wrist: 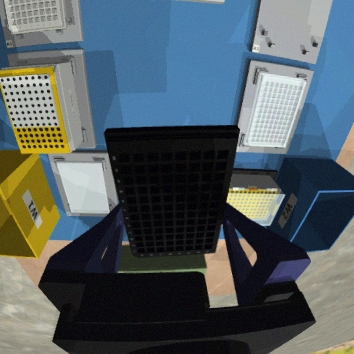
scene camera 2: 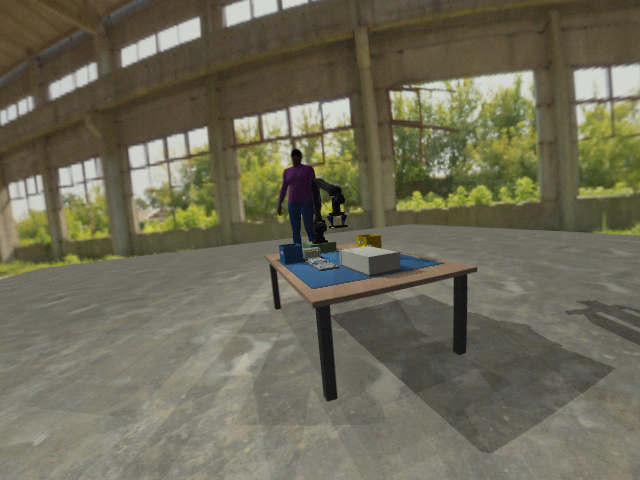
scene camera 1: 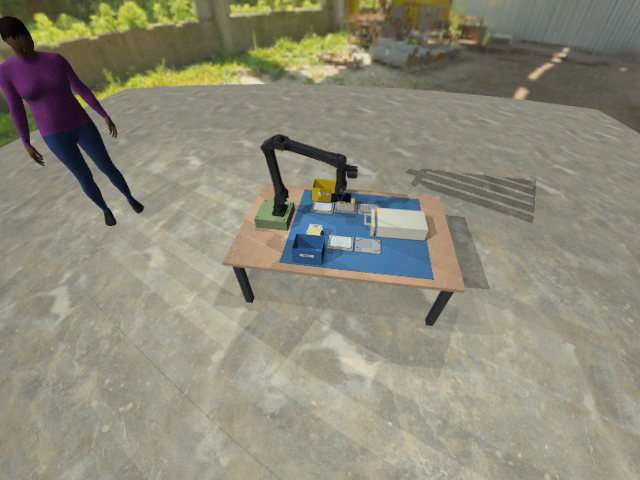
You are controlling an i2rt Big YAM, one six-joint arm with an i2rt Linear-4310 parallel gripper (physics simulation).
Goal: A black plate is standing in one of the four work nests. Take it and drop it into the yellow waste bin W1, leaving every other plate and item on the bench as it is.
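Places are measured from the arm's base along level axes (x ahead, y left, z up), in metres.
Where they show: gripper, fingertip midpoint: (wrist: 173, 207) (scene camera 1: 340, 197); arm's base, origin of the base link: (scene camera 2: 320, 242) (scene camera 1: 280, 210).
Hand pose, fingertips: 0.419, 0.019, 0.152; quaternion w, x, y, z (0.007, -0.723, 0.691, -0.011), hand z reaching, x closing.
Things, the pixels of their top centre, and the offset from my fingertips, as dx, dy, dz. "pt": a spot on its surface instead.
- black plate, middle of its top: (wrist: 174, 213) (scene camera 1: 341, 196) (scene camera 2: 337, 225) +0.003, +0.000, +0.010
- yellow waste bin W1, middle of its top: (scene camera 1: 324, 184) (scene camera 2: 367, 235) -0.161, +0.309, -0.109
- work nest with bare pegs, middle of its top: (scene camera 2: 325, 263) (scene camera 1: 367, 244) +0.211, -0.181, -0.207
- white plate, middle of its top: (wrist: 275, 114) (scene camera 1: 340, 240) +0.037, -0.188, -0.203
- yellow-topped rack, middle of its top: (wrist: 31, 114) (scene camera 1: 346, 200) +0.023, +0.190, -0.153
- pale flat plate, middle of its top: (wrist: 84, 189) (scene camera 1: 322, 206) -0.148, +0.156, -0.209
- grey gridded plate, surface spot: (wrist: 36, 14) pt +0.153, +0.194, -0.211
- blue bin W2, middle of its top: (wrist: 325, 224) (scene camera 1: 308, 242) (scene camera 2: 290, 245) -0.142, -0.328, -0.109
- yellow-dotted box, middle of its top: (wrist: 250, 210) (scene camera 1: 314, 230) (scene camera 2: 310, 248) -0.141, -0.175, -0.152
- white machine, middle of its top: (scene camera 2: 368, 250) (scene camera 1: 401, 218) +0.414, +0.021, -0.123
The black plate (scene camera 1: 341, 197) (scene camera 2: 338, 226) (wrist: 172, 195) has a grid of wells. It hangs level, high above the bench. My gripper (scene camera 1: 341, 194) (scene camera 2: 337, 221) (wrist: 173, 207) is shut on its two long sides. The yellow waste bin W1 (scene camera 1: 316, 196) (scene camera 2: 375, 242) (wrist: 44, 227) stands at the back of the bench; in the wrist view it is left of the plate, and part of it is cut off. A work nest with bare pegs (scene camera 1: 367, 245) (wrist: 290, 25) holds no plate. The nest beside it holds a white plate (scene camera 1: 340, 241) (wrist: 276, 112).
A yellow-topped rack (wrist: 32, 110), a pale flat plate (scene camera 1: 323, 207) (wrist: 82, 186) and a grey gridded plate (wrist: 36, 14) stand near W1. Across are the blue bin W2 (scene camera 1: 308, 254) (wrist: 327, 170) and a yellow-dotted box (scene camera 1: 314, 228) (wrist: 252, 205). A white machine (scene camera 1: 400, 223) (scene camera 2: 370, 259) stands farther right.
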